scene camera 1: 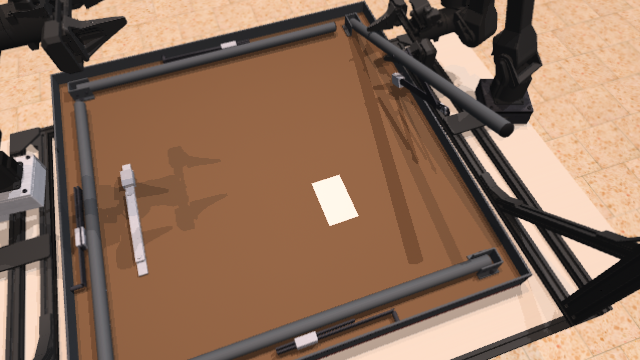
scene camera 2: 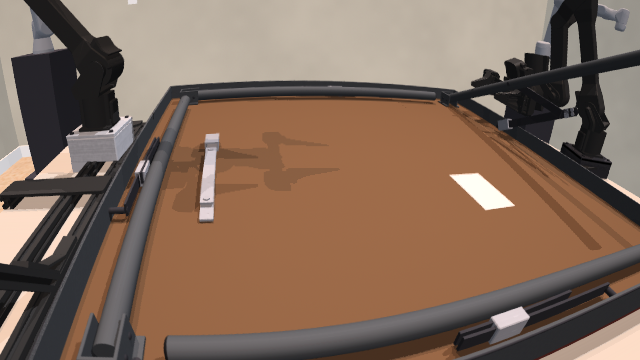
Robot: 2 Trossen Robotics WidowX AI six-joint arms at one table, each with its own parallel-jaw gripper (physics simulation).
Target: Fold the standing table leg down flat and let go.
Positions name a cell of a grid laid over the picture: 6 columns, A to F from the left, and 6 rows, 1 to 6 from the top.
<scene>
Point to a pale bar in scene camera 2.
B4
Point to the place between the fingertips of the right gripper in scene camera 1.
At D1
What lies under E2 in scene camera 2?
The right gripper.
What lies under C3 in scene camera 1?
A brown tabletop.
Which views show the pale bar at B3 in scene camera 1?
Scene camera 1 and scene camera 2: all of them.
</scene>
